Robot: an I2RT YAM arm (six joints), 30 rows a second.
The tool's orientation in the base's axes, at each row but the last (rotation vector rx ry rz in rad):
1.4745 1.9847 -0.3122
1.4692 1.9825 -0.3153
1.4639 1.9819 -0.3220
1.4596 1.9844 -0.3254
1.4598 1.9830 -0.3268
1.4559 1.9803 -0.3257
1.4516 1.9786 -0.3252
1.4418 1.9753 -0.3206
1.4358 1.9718 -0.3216
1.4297 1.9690 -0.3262
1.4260 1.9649 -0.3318
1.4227 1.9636 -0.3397
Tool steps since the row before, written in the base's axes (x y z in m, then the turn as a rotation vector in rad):
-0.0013 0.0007 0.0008 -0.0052 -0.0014 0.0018
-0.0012 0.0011 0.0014 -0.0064 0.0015 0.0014
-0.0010 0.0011 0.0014 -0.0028 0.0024 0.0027
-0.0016 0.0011 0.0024 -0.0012 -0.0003 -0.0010
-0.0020 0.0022 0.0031 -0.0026 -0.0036 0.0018
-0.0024 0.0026 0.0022 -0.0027 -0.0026 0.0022
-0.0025 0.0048 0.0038 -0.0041 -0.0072 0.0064
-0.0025 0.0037 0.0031 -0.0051 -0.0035 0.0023
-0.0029 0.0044 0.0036 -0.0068 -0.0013 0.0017
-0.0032 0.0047 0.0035 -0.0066 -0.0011 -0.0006
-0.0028 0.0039 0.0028 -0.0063 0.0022 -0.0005
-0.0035 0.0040 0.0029 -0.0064 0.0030 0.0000
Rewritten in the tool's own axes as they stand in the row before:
0.0003 -0.0008 -0.0014 -0.0013 -0.0050 -0.0024
0.0002 -0.0005 -0.0021 0.0014 -0.0051 -0.0041
0.0001 -0.0003 -0.0020 0.0006 -0.0013 -0.0043
-0.0004 -0.0007 -0.0030 0.0006 -0.0014 0.0005
0.0001 -0.0005 -0.0043 -0.0034 -0.0033 -0.0003
0.0010 -0.0009 -0.0039 -0.0029 -0.0030 -0.0012
0.0017 0.0001 -0.0064 -0.0088 -0.0052 -0.0023
0.0012 -0.0004 -0.0053 -0.0032 -0.0055 -0.0017
0.0015 -0.0004 -0.0062 -0.0009 -0.0064 -0.0031
0.0018 -0.0006 -0.0064 0.0007 -0.0065 -0.0014
0.0015 -0.0006 -0.0053 0.0030 -0.0050 -0.0032
0.0016 -0.0012 -0.0057 0.0033 -0.0047 -0.0041

